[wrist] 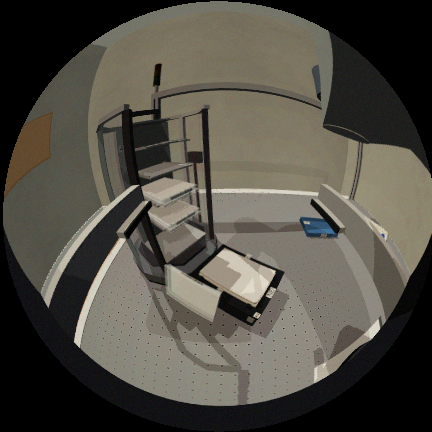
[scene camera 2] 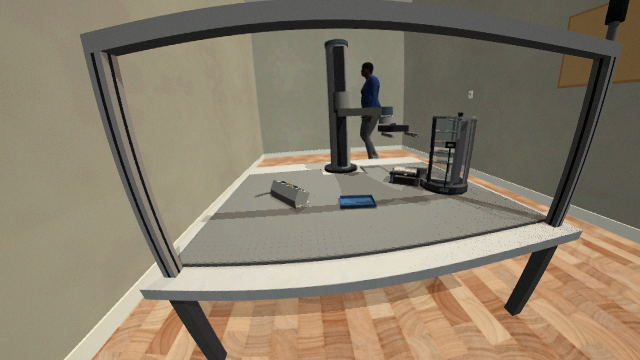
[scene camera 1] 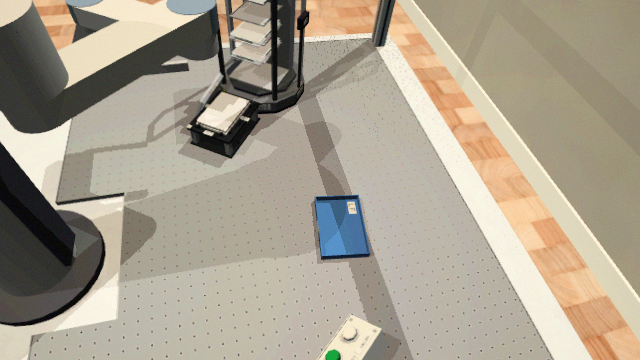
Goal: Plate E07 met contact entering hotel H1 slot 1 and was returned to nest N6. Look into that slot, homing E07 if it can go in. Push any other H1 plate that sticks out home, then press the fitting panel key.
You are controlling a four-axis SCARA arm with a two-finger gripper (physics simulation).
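Where they show: gripper, fingertip midpoint: [wrist: 234, 190] [scene camera 2: 405, 135]; arm's base, link origin: [scene camera 2: 340, 168] [scene camera 1: 41, 265].
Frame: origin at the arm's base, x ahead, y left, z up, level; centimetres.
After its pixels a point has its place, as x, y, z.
My gripper [scene camera 2: 399, 134] @(35.4, 32.7, 27.5) [wrist: 234, 190] @(35.4, 32.7, 27.5) is open and empty, raised in front of the hotel [scene camera 1: 274, 60] @(55.3, 36.5, 18.4) [scene camera 2: 444, 188] @(63.7, 41.2, 4.5) [wrist: 207, 175] @(54.8, 37.0, 23.0). A pale plate [scene camera 1: 223, 112] @(41.1, 30.2, 8.7) [wrist: 237, 275] @(40.4, 31.1, 8.7) lies in the black nest [scene camera 1: 215, 147] @(37.8, 25.1, 1.8) [scene camera 2: 397, 181] @(41.5, 26.3, 1.8) [wrist: 232, 307] @(36.3, 31.8, 1.9); its label is not readable. Two pale plates [wrist: 169, 190] @(49.1, 43.7, 22.1) [wrist: 172, 213] @(49.5, 44.2, 16.8) show one above the other in the hotel, with a thinner grey level above them. A translucent pale plate [scene camera 1: 211, 92] @(38.8, 38.2, 8.9) [wrist: 193, 292] @(37.2, 39.2, 7.1) stands steeply tilted beside the nest, by the hotel base. Slot numbers are not readable. The key panel [scene camera 1: 367, 336] @(59.3, -30.2, 9.1) [scene camera 2: 290, 193] @(59.3, -33.8, 7.1) shows a white key [scene camera 1: 350, 334] @(56.7, -29.1, 8.4) and a green key [scene camera 1: 332, 355] @(52.8, -31.6, 8.2).
A blue tray [scene camera 1: 342, 230] @(63.3, -5.0, 1.5) [scene camera 2: 357, 201] @(61.9, -3.5, 1.5) [wrist: 318, 227] @(63.3, -4.3, 1.5) lies on the perforated table between the hotel and the panel. The arm column [scene camera 2: 340, 107] @(21.6, -2.9, 44.6) stands behind the table's middle in the second scene view. A grey frame [scene camera 2: 350, 15] @(100.4, -14.9, 58.8) spans the front edge. A person [scene camera 2: 370, 92] stands behind.
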